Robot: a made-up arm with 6 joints. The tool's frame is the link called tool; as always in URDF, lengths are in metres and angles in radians. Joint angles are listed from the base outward.
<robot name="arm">
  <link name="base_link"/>
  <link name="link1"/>
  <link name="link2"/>
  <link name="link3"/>
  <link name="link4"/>
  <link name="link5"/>
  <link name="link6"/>
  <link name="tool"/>
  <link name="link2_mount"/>
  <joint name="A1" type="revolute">
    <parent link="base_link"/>
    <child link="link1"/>
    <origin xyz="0 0 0.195"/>
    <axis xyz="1 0 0"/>
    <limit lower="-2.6" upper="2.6"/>
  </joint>
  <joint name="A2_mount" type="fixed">
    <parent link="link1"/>
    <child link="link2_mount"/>
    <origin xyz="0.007 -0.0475 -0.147"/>
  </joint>
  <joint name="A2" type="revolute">
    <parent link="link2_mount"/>
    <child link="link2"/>
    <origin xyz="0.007 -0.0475 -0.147"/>
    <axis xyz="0 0 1"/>
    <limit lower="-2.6" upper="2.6"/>
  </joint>
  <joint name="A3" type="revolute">
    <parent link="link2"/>
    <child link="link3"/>
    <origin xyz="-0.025 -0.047 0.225"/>
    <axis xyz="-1 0 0"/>
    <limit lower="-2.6" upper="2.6"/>
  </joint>
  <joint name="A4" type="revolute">
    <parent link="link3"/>
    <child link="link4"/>
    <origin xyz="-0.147 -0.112 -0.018"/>
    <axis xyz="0 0 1"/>
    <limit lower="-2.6" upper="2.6"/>
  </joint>
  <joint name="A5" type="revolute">
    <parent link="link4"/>
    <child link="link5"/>
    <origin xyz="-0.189 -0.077 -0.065"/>
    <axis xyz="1 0 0"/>
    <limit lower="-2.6" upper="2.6"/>
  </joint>
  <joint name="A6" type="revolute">
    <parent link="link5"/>
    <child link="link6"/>
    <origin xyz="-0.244 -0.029 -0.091"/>
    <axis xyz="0 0 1"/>
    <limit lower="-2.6" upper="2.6"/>
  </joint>
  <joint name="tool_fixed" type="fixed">
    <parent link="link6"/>
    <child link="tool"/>
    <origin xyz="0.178 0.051 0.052"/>
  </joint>
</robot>
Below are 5 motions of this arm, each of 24 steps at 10 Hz.
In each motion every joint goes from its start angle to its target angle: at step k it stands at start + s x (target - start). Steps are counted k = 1, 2, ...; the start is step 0. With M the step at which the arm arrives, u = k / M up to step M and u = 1 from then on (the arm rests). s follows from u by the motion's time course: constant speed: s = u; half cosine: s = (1 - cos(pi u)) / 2; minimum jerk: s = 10 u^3 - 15 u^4 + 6 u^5.
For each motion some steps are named. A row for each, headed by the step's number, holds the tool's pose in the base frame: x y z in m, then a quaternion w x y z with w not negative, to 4 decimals.
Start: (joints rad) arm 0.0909 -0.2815 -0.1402 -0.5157 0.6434 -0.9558
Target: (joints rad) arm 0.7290 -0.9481 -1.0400 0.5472 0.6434 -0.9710
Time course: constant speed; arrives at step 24
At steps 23, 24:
23: -0.2680 0.4273 -0.1203 0.3038 0.8685 0.1094 -0.3760
24: -0.2437 0.4444 -0.1114 0.2904 0.8799 0.0910 -0.3648

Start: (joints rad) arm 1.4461 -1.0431 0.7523 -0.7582 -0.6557 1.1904
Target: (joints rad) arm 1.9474 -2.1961 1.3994 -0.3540 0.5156 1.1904
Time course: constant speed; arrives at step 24
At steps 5, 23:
5: -0.1850 0.3335 0.5191 0.7080 0.3289 0.6160 0.1053
23: 0.2426 0.0413 0.6242 0.5035 0.5426 0.6683 0.0741

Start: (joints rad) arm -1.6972 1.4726 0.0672 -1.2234 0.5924 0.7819
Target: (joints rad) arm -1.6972 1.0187 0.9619 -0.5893 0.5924 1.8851
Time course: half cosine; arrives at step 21
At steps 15, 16, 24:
15: -0.3166 -0.2160 0.7289 0.1693 -0.4235 0.5301 0.7148
16: -0.3215 -0.2161 0.7497 0.1262 -0.4181 0.5524 0.7100
24: -0.3342 -0.2060 0.8008 0.0258 -0.3999 0.6090 0.6845

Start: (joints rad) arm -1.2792 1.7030 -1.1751 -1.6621 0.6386 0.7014
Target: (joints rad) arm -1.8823 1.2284 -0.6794 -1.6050 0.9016 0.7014
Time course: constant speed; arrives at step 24
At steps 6, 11, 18, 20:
6: -0.0713 0.0716 0.4067 0.9069 -0.2333 0.3173 -0.1498
11: -0.0938 0.0875 0.3927 0.9225 -0.2772 0.2314 -0.1361
18: -0.1246 0.1038 0.3676 0.9263 -0.3451 0.1161 -0.0965
20: -0.1331 0.1068 0.3595 0.9234 -0.3655 0.0851 -0.0810

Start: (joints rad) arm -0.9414 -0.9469 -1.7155 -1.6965 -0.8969 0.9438
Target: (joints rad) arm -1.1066 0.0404 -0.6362 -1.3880 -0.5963 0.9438
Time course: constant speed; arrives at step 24
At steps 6, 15, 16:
6: 0.0194 0.2223 0.1497 0.9020 0.2257 0.1512 -0.3354
15: -0.0801 0.1495 0.0344 0.9137 -0.0544 0.2035 -0.3475
16: -0.0947 0.1369 0.0261 0.9124 -0.0866 0.2074 -0.3422

